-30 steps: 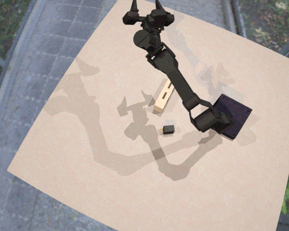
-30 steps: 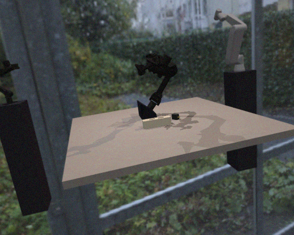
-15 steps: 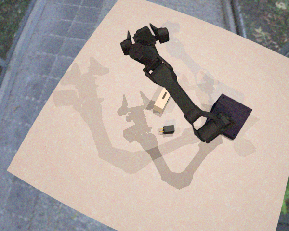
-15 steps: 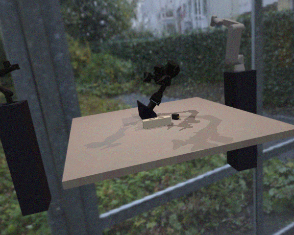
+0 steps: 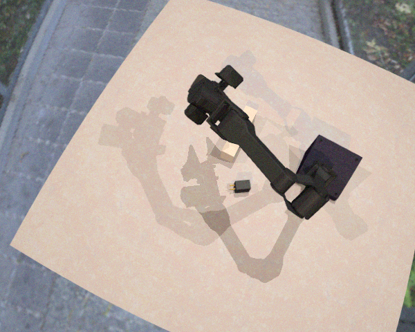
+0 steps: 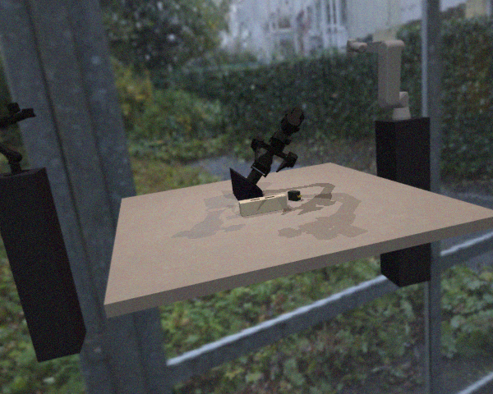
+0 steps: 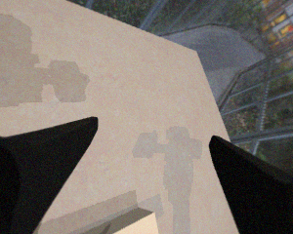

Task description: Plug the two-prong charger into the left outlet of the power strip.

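Right now my gripper tip is 21 cm past the black two-prong charger, 20 cm above it and 18 cm to the right of it.
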